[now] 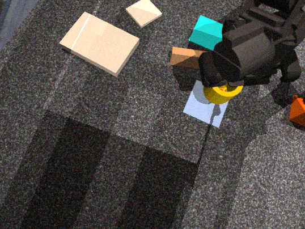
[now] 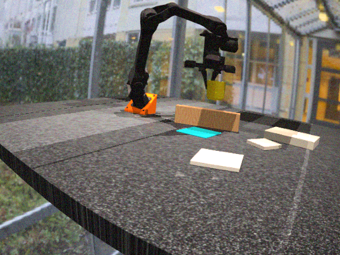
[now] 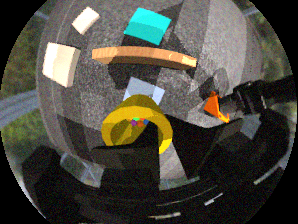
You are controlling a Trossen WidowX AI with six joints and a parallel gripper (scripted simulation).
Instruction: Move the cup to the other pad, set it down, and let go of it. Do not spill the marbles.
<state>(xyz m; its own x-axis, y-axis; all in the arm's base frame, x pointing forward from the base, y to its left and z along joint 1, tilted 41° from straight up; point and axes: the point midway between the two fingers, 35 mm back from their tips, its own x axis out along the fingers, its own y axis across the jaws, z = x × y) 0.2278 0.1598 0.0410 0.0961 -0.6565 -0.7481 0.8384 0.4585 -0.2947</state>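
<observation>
The long wooden bar lies 6 cm ahead of my gripper tip, 9 cm to the right of it and 10 cm below it. Round my gripper tip: yellow cup: 2 cm ahead, 2 cm to the left; then small beige block: 30 cm ahead, 16 cm to the right, 11 cm below; then pale blue pad: 2 cm ahead, 1 cm to the left, 13 cm below.
</observation>
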